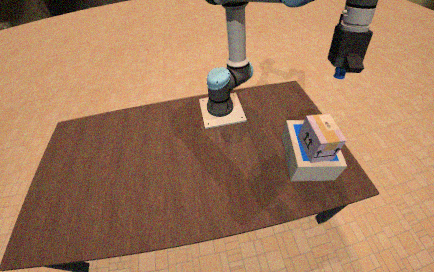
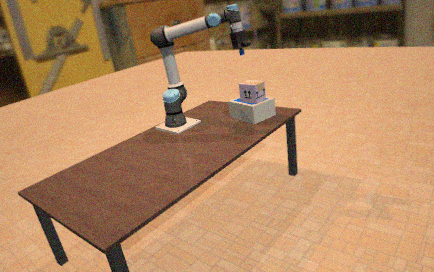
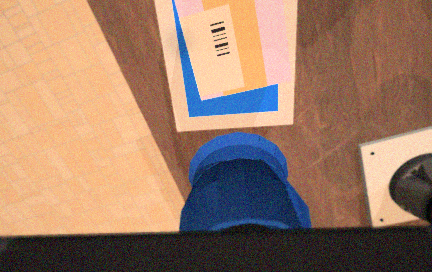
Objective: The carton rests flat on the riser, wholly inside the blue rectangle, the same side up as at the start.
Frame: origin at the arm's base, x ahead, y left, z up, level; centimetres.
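Seen in the pictures: hand, its tool point: (image 1: 339, 76) (image 2: 242, 54) (image 3: 237, 176); arm's base, origin of its link: (image 1: 220, 107) (image 2: 175, 123) (image 3: 424, 183).
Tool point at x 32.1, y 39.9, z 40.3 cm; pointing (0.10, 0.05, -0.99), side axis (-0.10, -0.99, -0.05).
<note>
Offsets run from my tool point to a thing's middle. Level surfaces: height alone.
The carton {dy -0.4, dx +5.9, dz -24.2 cm} (image 1: 322, 137) (image 2: 252, 92) (image 3: 252, 55), pink with an orange tape strip and a barcode label on top, rests upright on the riser {dy +0.6, dx +2.7, dz -36.3 cm} (image 1: 317, 173) (image 2: 242, 111) (image 3: 235, 121). It looks flat, with its arrow marks pointing up, and is turned slightly relative to the blue rectangle {dy +0.6, dx +2.7, dz -30.3 cm} (image 1: 303, 150) (image 2: 242, 101) (image 3: 235, 106). Blue shows along several of its sides; part of the rectangle is hidden under and behind the carton, so I cannot tell whether every edge lies inside. My suction gripper (image 1: 339, 74) (image 2: 241, 52) (image 3: 239, 150) is open, holds nothing, and hangs well above and off to one side of the carton.
The riser stands near one end of the brown table {dz -42.4 cm} (image 1: 150, 175) (image 2: 125, 185) (image 3: 345, 60). The robot's white base plate (image 1: 225, 121) (image 2: 178, 129) (image 3: 374, 185) is fixed by the table's back edge. Shelves and a yellow panel stand in the background.
</note>
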